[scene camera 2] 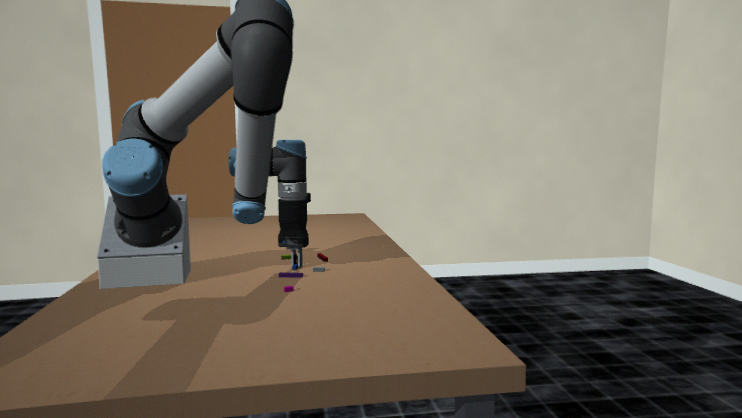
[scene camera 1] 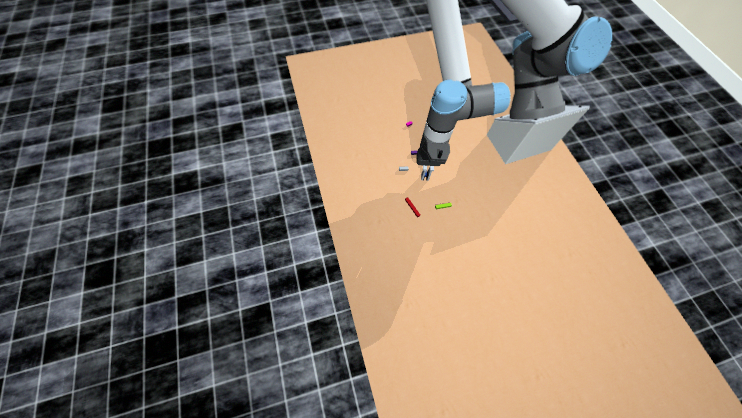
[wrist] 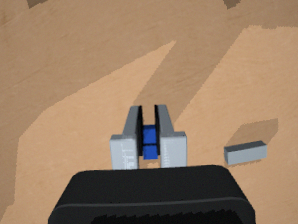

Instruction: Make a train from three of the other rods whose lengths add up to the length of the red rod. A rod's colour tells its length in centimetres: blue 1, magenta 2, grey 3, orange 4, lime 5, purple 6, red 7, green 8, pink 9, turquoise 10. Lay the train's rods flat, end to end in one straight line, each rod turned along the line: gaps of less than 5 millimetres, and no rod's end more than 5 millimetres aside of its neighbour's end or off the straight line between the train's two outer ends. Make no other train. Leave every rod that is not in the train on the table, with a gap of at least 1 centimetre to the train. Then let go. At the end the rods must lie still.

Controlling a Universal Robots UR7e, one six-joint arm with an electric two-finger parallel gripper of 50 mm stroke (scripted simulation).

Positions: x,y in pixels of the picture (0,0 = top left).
Labels:
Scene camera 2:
gripper: 297,267
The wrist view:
gripper: 148,120
grey rod: 256,150

